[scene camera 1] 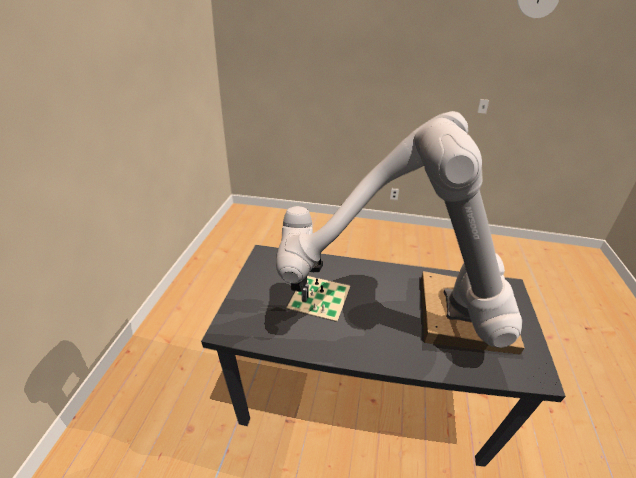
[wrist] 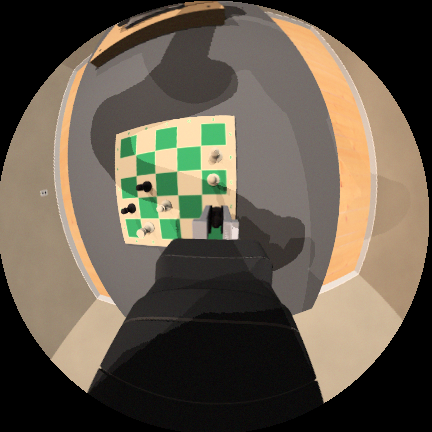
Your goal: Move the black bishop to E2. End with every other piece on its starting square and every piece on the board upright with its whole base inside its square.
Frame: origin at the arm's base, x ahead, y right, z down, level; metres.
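Seen in the pictures: gripper, fingertip midpoint: [scene camera 1: 305,298] [wrist: 216,213]; arm's base at its link origin: [scene camera 1: 465,307].
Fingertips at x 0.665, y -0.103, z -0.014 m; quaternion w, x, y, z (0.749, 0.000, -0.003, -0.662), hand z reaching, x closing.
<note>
Pixels of each thing's top centre, then the offset from my fingertips to it. Level surfaces: height alone.
- black bishop at its top centre: [wrist: 215,225] dz -0.032, dx +0.004, dy +0.000 m
- cream board at its top centre: [wrist: 166,183] [scene camera 1: 319,296] dz +0.052, dx -0.045, dy +0.076 m
- B3 at its top centre: [wrist: 136,187] dz +0.020, dx -0.047, dy +0.113 m
- A2 at its top centre: [wrist: 121,211] dz +0.020, dx -0.015, dy +0.153 m
- C2 at its top centre: [wrist: 158,209] dz +0.020, dx -0.010, dy +0.083 m
- B1 at its top centre: [wrist: 139,233] dz +0.019, dx +0.024, dy +0.125 m
- dark table at its surface level: dz +0.058 m
The black bishop [wrist: 216,216] is between the fingers of my gripper [scene camera 1: 305,293] [wrist: 216,213], which is shut on it. In the wrist view they hang over the E file of the green and cream board [scene camera 1: 339,300] [wrist: 190,158], near the line between E1 and E2; the bishop's base is hidden, its height unclear. A white piece [wrist: 213,179] stands on E3 and another white piece [wrist: 215,156] on E4. Black pieces stand on B3 [wrist: 145,186] and A2 [wrist: 129,208]. White pieces stand on C2 [wrist: 165,206] and B1 [wrist: 145,230].
The board lies on the dark table [scene camera 1: 380,349] [wrist: 270,145]. The arm's wooden base block [scene camera 1: 429,328] [wrist: 165,27] is at the table's other end. The nearest piece to the gripper along the E file is the white one on E3.
</note>
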